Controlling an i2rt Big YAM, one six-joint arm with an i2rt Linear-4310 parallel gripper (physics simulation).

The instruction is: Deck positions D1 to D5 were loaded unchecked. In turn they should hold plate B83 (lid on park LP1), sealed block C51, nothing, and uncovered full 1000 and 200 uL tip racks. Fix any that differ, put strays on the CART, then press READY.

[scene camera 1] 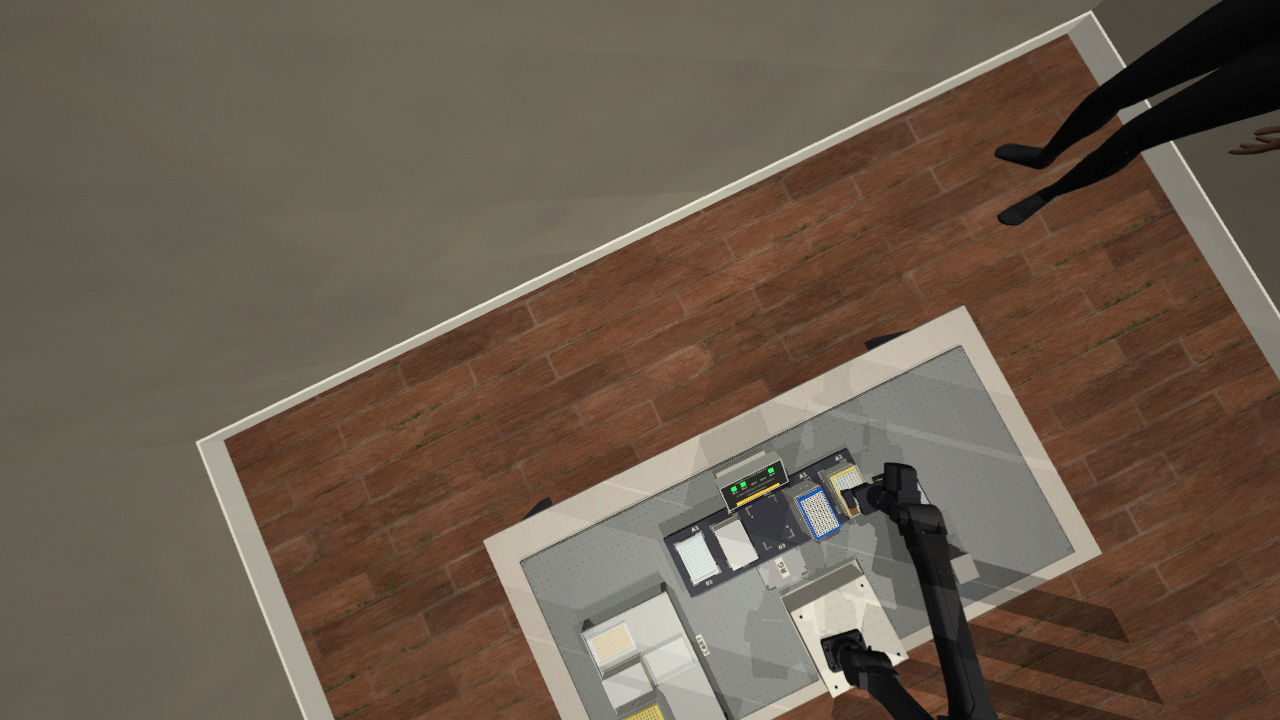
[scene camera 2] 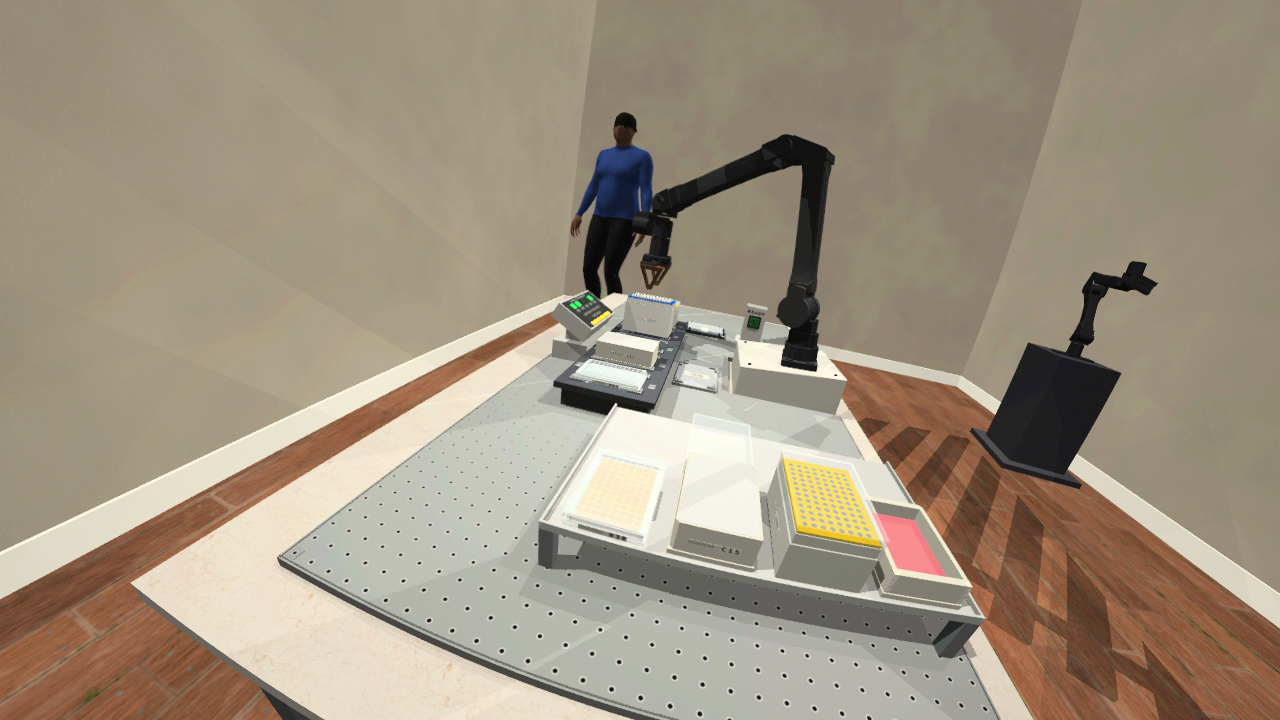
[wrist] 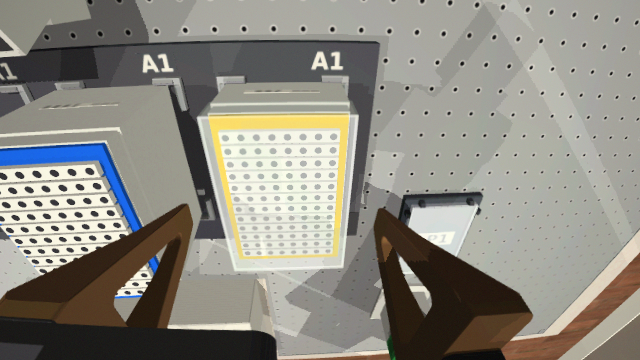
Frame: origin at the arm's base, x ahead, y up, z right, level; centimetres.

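Seen in the pictures: gripper, fingertip midpoint: [scene camera 1: 856, 486] [scene camera 2: 652, 287] [wrist: 284, 215]; arm's base, link origin: [scene camera 1: 843, 649] [scene camera 2: 798, 362].
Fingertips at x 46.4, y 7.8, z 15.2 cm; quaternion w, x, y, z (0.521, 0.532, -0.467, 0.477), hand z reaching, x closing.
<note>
Pixels of each thing's top centre, then the offset from my fingertips to it. "spot": a spot on its surface instead. Level surfaces: height alone.
- yellow-framed tip rack, top centre: [wrist: 284, 208] [scene camera 1: 853, 491] dx -2.6, dy -3.6, dz +0.1 cm
- dark deck, surface height: dy -10.6 cm
- clear lid, surface spot: [wrist: 290, 264] spot: dx -8.2, dy -3.5, dz +1.2 cm
- blue-framed rack, top centre: [wrist: 65, 247] [scene camera 2: 652, 296] [scene camera 1: 819, 514] dx -4.7, dy -0.3, dz -12.5 cm
- pale block, top centre: [scene camera 2: 629, 340] [scene camera 1: 736, 544] dx -8.8, dy -6.4, dz -36.6 cm
- clear-topped plate, top centre: [scene camera 2: 612, 371] [scene camera 1: 697, 559] dx -10.9, dy -9.2, dz -48.9 cm
- READY button, surface spot: [scene camera 2: 754, 322] spot: dx -31.6, dy -7.6, dz +19.2 cm
- park LP1, surface spot: [wrist: 440, 217] spot: dx -10.3, dy -13.9, dz +19.9 cm
- tan-welled plate, top centre: [scene camera 2: 620, 484] [scene camera 1: 611, 644] dx -26.9, dy -8.1, dz -80.6 cm
- block C15, top centre: [scene camera 2: 721, 490] [scene camera 1: 627, 685] dx -37.6, dy -5.5, dz -78.8 cm
- yellow rack, top centre: [scene camera 2: 829, 489] dx -48.2, dy -2.7, dz -77.1 cm
- pink trough, top centre: [scene camera 2: 910, 535] dx -58.9, dy -6.6, dz -75.3 cm
- display, surface spot: [scene camera 2: 586, 310] [scene camera 1: 746, 489] spot: dx +6.4, dy -4.0, dz -29.3 cm
My gripper [scene camera 1: 859, 503] [scene camera 2: 655, 284] [wrist: 284, 215] is open and empty. It is above the yellow-framed tip rack [scene camera 1: 844, 481] [wrist: 280, 195] at the right end of the dark deck [scene camera 1: 774, 523] [wrist: 270, 57]. In the wrist view its fingers stand on either side of that rack. A clear lid [wrist: 290, 264] covers the rack. The blue-framed rack [scene camera 1: 817, 513] [scene camera 2: 651, 315] [wrist: 50, 215] beside it shows uncovered tips. D3 holds nothing. A pale block [scene camera 1: 735, 543] [scene camera 2: 626, 350] is in D2 and a clear-topped plate [scene camera 1: 695, 557] [scene camera 2: 610, 374] in D1; their labels are unreadable. The READY button [scene camera 2: 754, 322] stands near the arm.
A clear lid lies on park LP1 [scene camera 2: 705, 330] [wrist: 440, 217]. The cart [scene camera 2: 648, 429] holds a tan-welled plate [scene camera 2: 615, 494], block C15 [scene camera 2: 718, 510], a yellow rack [scene camera 2: 830, 501] and a pink trough [scene camera 2: 913, 544]. The display [scene camera 1: 753, 483] [scene camera 2: 586, 310] stands behind the deck, the arm base [scene camera 2: 787, 385] in front.
</note>
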